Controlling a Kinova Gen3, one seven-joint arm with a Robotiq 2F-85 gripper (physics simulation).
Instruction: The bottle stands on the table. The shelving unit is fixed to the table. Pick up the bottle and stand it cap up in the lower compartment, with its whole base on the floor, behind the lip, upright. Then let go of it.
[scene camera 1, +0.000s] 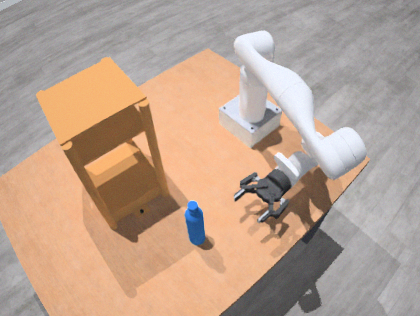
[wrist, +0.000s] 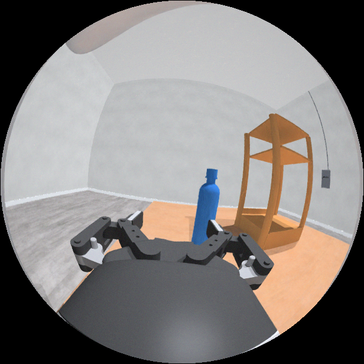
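Seen in the pictures: gripper, between the fingertips: (scene camera 1: 245, 210); arm's base, origin of its link: (scene camera 1: 251, 113).
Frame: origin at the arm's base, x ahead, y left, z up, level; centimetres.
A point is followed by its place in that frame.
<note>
A blue bottle (scene camera 1: 195, 226) @(x 46.5, y 14.9, z 5.2 cm) (wrist: 206, 207) stands upright, cap up, on the table (scene camera 1: 165, 280) @(x 61.2, y 15.0, z -8.3 cm) (wrist: 320, 265). My gripper (scene camera 1: 248, 207) @(x 34.0, y 22.0, z 4.2 cm) (wrist: 174, 223) is open with nothing between its fingers. It is low over the table, to the right of the bottle and apart from it in the scene view. In the wrist view the bottle stands beyond the fingers, in line with the right fingertip, which overlaps its lower part. The orange shelving unit (scene camera 1: 158, 150) @(x 39.4, y -3.6, z 15.3 cm) (wrist: 272, 200) stands on the table to the left of the bottle in the scene view. Its lower compartment is partly hidden there by the upper parts.
The arm's base (scene camera 1: 245, 125) @(x 6.0, y 1.7, z -0.1 cm) stands at the back of the table. The shelving unit has corner posts, a top board and a middle shelf. A low lip (wrist: 285, 239) runs along its bottom. The table's near right edge runs below the gripper in the scene view.
</note>
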